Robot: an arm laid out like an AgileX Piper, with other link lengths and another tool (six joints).
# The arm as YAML. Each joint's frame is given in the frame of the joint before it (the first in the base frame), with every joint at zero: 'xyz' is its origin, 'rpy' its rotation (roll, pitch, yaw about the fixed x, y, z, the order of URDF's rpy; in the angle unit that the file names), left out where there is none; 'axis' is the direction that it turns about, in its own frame. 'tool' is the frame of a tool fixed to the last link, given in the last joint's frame.
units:
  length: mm
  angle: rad
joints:
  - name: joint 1
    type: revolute
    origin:
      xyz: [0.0, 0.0, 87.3]
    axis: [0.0, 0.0, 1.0]
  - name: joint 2
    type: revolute
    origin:
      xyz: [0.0, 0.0, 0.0]
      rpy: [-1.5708, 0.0, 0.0]
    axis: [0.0, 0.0, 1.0]
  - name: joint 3
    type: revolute
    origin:
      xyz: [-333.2, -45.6, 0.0]
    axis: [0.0, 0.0, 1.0]
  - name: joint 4
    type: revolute
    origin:
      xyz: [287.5, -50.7, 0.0]
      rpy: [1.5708, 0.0, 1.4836]
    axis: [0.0, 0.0, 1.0]
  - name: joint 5
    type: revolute
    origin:
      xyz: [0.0, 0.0, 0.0]
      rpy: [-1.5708, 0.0, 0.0]
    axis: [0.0, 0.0, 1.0]
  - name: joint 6
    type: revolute
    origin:
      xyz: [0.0, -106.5, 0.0]
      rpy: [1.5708, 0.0, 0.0]
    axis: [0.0, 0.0, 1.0]
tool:
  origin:
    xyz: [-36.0, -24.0, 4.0]
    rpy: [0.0, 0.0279, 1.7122]
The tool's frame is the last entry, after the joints.
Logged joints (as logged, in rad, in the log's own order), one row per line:
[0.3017, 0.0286, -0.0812, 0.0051, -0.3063, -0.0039]
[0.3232, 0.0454, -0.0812, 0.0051, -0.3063, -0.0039]
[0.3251, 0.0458, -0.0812, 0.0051, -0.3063, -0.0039]
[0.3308, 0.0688, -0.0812, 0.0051, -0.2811, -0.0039]
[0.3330, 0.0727, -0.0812, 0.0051, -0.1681, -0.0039]
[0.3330, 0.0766, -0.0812, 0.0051, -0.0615, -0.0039]
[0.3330, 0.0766, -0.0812, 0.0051, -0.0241, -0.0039]
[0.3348, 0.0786, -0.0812, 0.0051, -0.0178, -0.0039]
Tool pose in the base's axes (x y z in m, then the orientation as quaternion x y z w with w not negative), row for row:
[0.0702, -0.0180, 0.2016, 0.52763, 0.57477, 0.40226, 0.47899]
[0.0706, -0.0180, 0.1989, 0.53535, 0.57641, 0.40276, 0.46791]
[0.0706, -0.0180, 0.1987, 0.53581, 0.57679, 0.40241, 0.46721]
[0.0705, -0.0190, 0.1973, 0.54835, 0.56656, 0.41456, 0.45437]
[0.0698, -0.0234, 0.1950, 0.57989, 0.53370, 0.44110, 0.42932]
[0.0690, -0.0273, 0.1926, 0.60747, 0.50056, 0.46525, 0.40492]
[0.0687, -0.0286, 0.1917, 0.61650, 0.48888, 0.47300, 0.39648]
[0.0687, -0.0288, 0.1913, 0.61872, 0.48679, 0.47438, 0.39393]
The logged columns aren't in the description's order. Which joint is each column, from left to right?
Columns, left to right: joint 5, joint 4, joint 1, joint 2, joint 6, joint 3.
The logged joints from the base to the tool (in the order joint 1, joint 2, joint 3, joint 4, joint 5, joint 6), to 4 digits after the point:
[-0.0812, 0.0051, -0.0039, 0.0286, 0.3017, -0.3063]
[-0.0812, 0.0051, -0.0039, 0.0454, 0.3232, -0.3063]
[-0.0812, 0.0051, -0.0039, 0.0458, 0.3251, -0.3063]
[-0.0812, 0.0051, -0.0039, 0.0688, 0.3308, -0.2811]
[-0.0812, 0.0051, -0.0039, 0.0727, 0.3330, -0.1681]
[-0.0812, 0.0051, -0.0039, 0.0766, 0.3330, -0.0615]
[-0.0812, 0.0051, -0.0039, 0.0766, 0.3330, -0.0241]
[-0.0812, 0.0051, -0.0039, 0.0786, 0.3348, -0.0178]

